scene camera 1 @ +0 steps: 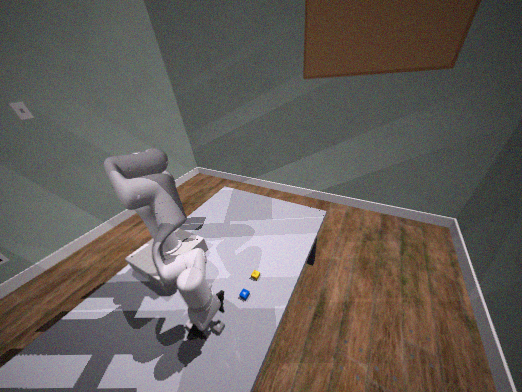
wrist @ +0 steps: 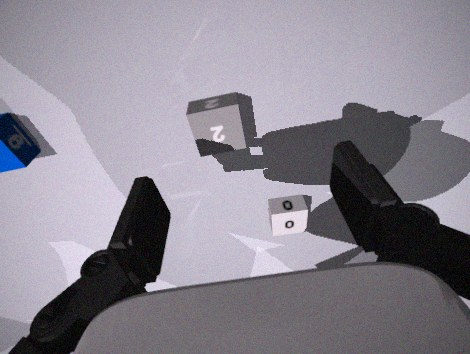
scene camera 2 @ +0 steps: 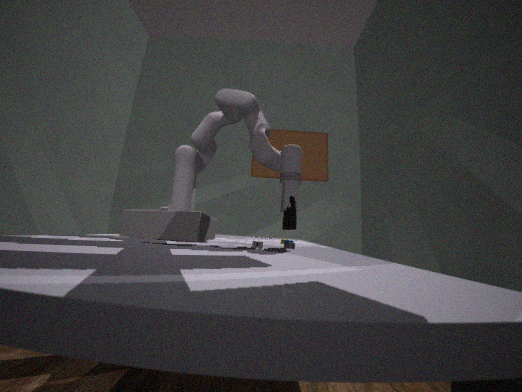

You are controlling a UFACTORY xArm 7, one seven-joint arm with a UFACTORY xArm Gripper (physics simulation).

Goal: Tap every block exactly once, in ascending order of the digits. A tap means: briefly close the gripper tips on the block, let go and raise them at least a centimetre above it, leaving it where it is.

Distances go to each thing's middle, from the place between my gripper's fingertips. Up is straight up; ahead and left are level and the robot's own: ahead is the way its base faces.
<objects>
Now: hand 5 cm above the grey block marked 2 [wrist: 215, 122], 1 cm to the right of it and 1 cm short of it.
</objects>
